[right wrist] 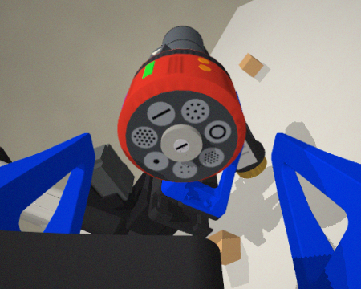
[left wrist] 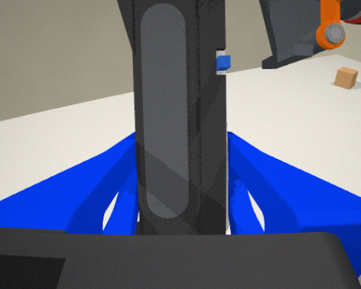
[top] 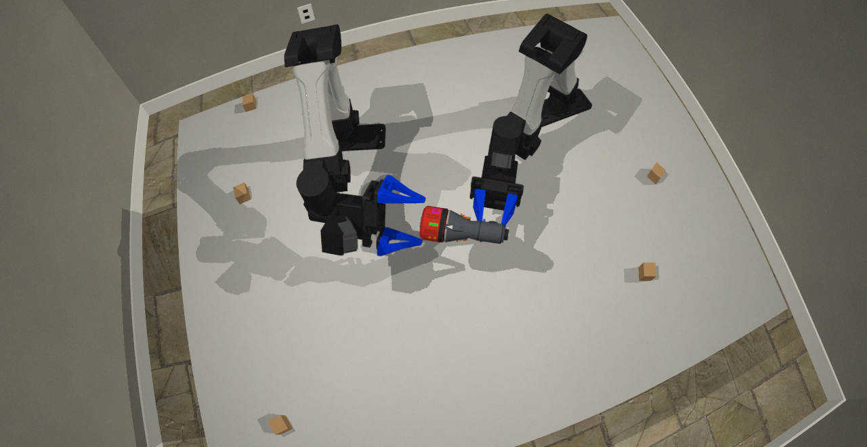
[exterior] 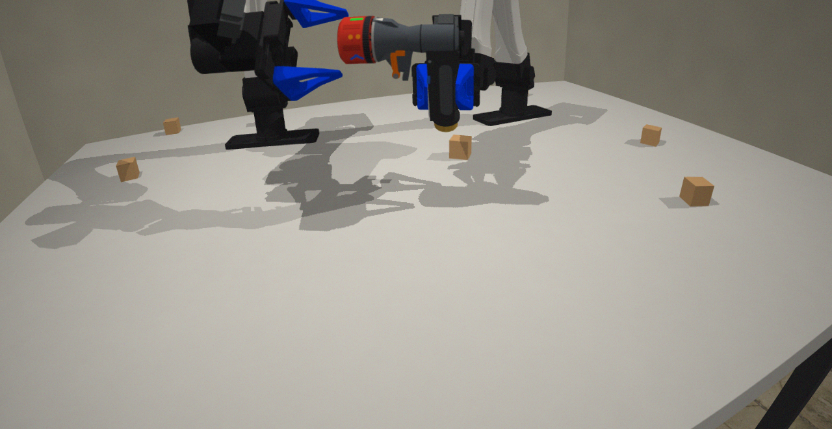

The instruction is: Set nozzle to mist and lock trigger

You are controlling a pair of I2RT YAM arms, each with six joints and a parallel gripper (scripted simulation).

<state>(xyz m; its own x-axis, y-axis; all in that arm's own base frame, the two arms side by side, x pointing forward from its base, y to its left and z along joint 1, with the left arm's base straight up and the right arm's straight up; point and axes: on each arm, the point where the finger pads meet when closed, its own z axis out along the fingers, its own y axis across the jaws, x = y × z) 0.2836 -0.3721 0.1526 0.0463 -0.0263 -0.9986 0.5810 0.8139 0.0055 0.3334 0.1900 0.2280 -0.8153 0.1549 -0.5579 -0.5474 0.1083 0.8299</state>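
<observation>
Now: right hand 20 mm to the right of the red spray ring and 10 mm short of it. From my right hand the other things lie so: trigger 110 mm to the left, 60 mm below, 10 mm ahead.
The trigger is 2 cm to the right of my left hand and 2 cm above it. The rest, counted from my left hand: red spray ring 11 cm to the right, 8 cm above.
</observation>
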